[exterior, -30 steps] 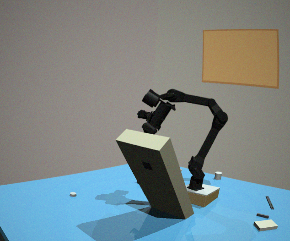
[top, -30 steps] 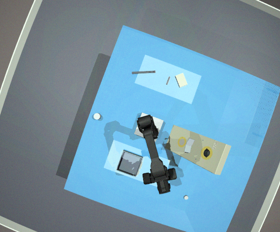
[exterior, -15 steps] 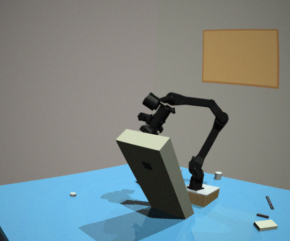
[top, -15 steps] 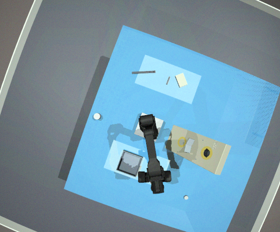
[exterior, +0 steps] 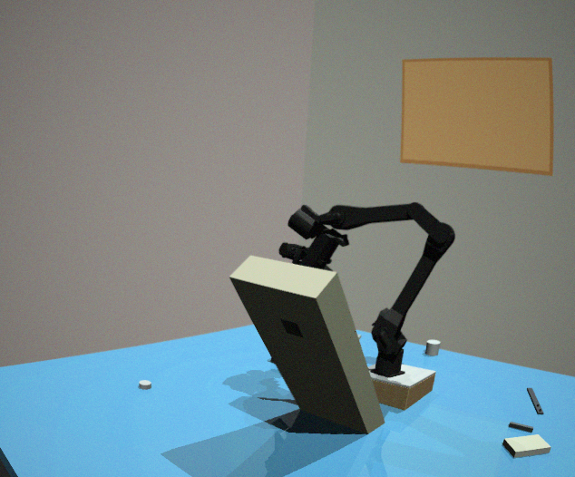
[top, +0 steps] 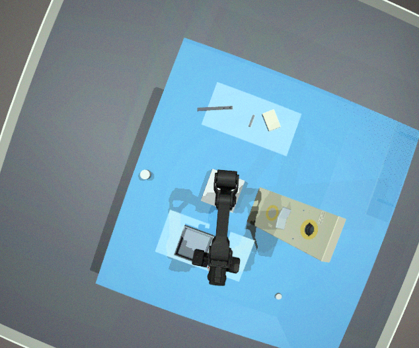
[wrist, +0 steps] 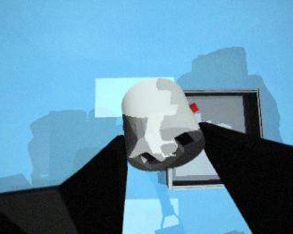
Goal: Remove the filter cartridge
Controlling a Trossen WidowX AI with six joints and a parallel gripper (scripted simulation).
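Now: gripper tip 19 cm above the grey square tray, 10 cm past it and 2 cm to the left of it. Also, from my gripper tip: cream block 69 cm to the left, 19 cm below, 10 cm behind; round grey filter cartridge right at my gripper tip.
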